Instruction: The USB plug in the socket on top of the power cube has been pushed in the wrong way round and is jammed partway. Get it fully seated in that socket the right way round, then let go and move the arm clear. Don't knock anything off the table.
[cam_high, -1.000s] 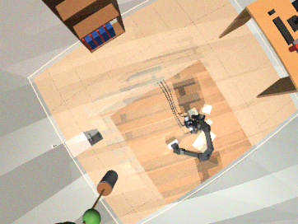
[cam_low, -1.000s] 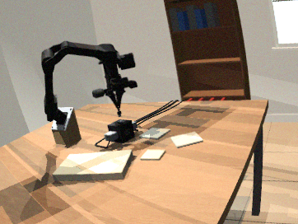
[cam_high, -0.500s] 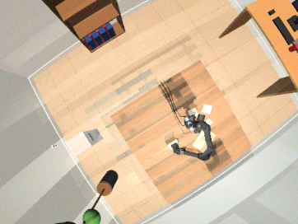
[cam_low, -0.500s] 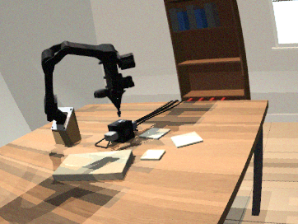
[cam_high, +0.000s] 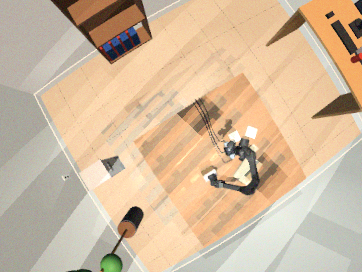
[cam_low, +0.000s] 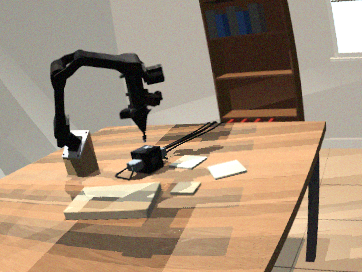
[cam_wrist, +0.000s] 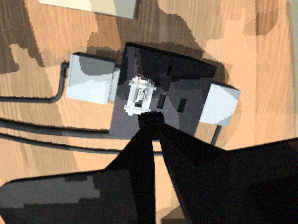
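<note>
My gripper tip is 2 cm above the dark USB plug. From my gripper tip the other things lie so: silver-framed socket: 7 cm below; then flat white slab: 28 cm to the right, 12 cm below, 7 cm ahead.
</note>
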